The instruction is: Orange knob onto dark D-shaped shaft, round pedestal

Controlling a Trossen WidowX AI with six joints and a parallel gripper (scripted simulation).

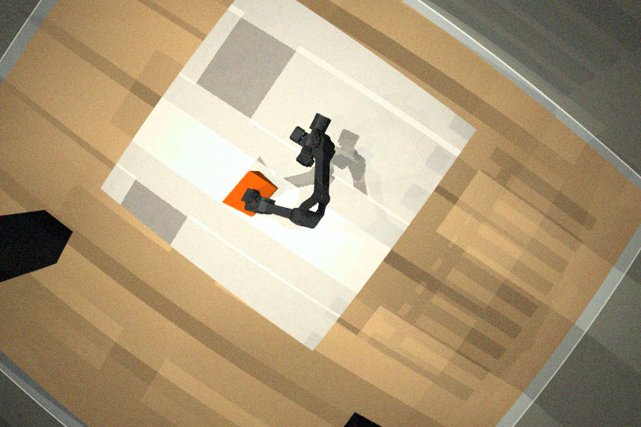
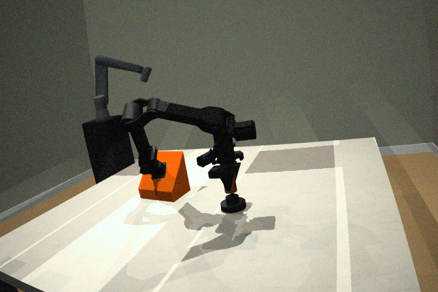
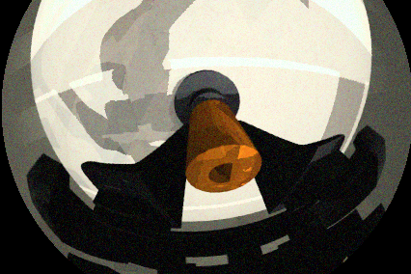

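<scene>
Now: gripper tip 2 cm below the orange knob. Round my gripper tip: round dark pedestal: 4 cm below.
</scene>
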